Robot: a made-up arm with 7 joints. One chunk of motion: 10 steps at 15 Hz.
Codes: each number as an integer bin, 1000 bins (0 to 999) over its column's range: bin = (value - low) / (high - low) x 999, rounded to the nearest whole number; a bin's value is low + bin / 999 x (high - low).
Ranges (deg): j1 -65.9..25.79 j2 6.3..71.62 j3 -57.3..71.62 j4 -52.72..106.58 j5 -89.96..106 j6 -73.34..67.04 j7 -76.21..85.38
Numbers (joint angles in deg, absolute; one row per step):
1: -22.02 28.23 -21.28 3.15 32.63 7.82 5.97
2: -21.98 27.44 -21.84 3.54 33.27 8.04 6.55
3: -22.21 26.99 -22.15 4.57 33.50 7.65 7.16
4: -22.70 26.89 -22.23 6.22 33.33 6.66 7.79
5: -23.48 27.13 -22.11 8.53 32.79 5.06 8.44
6: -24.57 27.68 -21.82 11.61 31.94 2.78 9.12
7: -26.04 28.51 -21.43 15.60 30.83 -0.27 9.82
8: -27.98 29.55 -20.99 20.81 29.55 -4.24 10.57
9: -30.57 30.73 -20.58 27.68 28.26 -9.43 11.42
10: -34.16 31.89 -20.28 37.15 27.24 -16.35 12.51
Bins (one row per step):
1: 478 335 279 350 625 578 508
2: 479 323 275 353 628 579 512
3: 476 316 272 359 629 576 515
4: 471 315 272 370 629 569 519
5: 462 319 273 384 626 558 523
6: 450 327 275 403 621 542 528
7: 434 340 278 428 616 520 532
8: 413 356 281 461 609 492 537
9: 385 374 285 504 603 455 542
10: 346 391 287 564 597 406 548

